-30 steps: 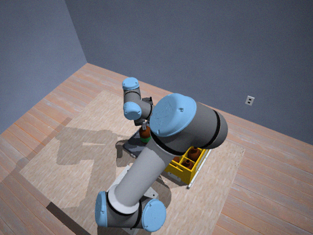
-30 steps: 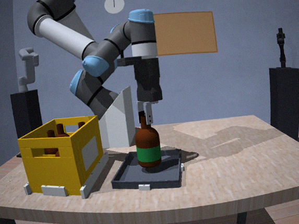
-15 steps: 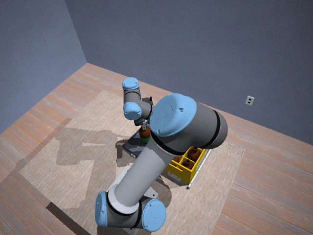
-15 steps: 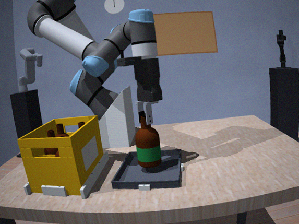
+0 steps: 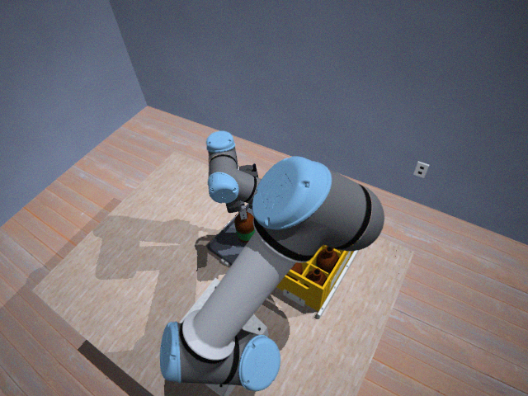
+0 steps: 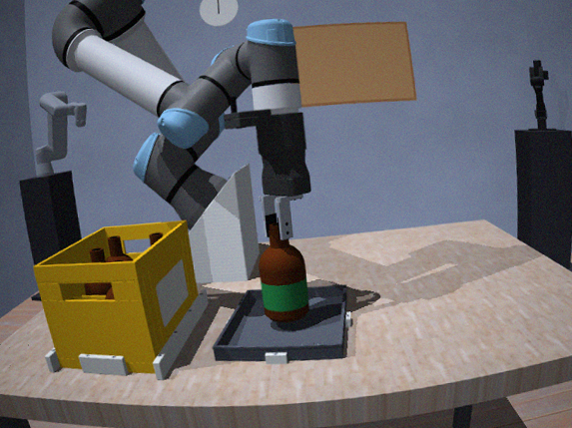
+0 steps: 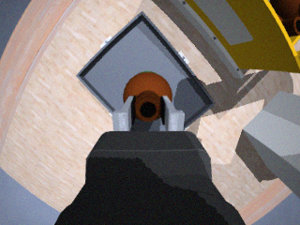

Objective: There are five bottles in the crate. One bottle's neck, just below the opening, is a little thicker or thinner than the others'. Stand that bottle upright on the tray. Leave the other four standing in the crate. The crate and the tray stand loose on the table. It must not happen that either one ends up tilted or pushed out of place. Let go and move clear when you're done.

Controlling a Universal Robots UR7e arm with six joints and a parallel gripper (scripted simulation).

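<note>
The dark tray is 160 mm below my hand. The rest, counted from my hand: bottle (220 mm to the right, 140 mm ahead, 90 mm below); yellow crate (270 mm to the right, 90 mm below, 50 mm ahead).
</note>
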